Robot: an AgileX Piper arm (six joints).
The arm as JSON. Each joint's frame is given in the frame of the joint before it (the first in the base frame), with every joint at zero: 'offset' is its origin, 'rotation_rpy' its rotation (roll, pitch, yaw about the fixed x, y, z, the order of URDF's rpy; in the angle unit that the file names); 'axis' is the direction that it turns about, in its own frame. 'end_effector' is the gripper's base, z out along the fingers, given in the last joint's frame.
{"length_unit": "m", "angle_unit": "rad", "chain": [
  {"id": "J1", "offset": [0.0, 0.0, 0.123], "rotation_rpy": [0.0, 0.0, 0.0], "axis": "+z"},
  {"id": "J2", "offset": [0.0, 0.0, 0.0], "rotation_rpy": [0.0, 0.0, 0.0], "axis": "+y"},
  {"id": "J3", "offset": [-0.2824, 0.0, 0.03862], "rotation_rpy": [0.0, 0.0, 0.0], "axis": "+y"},
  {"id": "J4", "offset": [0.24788, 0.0, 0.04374], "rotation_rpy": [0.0, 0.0, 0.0], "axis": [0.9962, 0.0, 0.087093]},
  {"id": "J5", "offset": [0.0, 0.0, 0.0], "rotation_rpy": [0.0, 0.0, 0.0], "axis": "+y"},
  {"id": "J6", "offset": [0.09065, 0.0, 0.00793], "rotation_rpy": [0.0, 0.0, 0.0], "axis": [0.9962, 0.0, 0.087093]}
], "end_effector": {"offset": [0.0, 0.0, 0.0], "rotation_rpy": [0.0, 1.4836, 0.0]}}
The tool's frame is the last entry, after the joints.
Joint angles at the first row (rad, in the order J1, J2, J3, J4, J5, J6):
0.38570, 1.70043, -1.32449, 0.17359, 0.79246, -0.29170
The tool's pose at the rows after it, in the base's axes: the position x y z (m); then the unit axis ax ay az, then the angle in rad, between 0 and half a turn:
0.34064, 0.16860, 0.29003, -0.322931, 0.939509, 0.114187, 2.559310
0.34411, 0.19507, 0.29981, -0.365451, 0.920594, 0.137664, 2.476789
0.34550, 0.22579, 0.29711, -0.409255, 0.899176, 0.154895, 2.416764
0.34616, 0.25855, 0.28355, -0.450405, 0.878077, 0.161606, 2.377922
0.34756, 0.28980, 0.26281, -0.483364, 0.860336, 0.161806, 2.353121
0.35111, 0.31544, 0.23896, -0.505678, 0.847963, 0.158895, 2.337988
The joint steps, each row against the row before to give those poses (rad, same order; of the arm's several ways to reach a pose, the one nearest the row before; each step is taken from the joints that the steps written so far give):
0.03611, 0.01545, -0.08525, 0.05787, -0.03374, -0.06834
0.05148, 0.03054, -0.05868, 0.05768, -0.05562, -0.07799
0.06257, 0.04825, -0.03865, 0.04743, -0.07176, -0.07633
0.06672, 0.06704, -0.03134, 0.02287, -0.07798, -0.06044
0.05935, 0.08149, -0.03380, 0.00704, -0.07626, -0.04193
0.04217, 0.08673, -0.03905, 0.00247, -0.06514, -0.02926

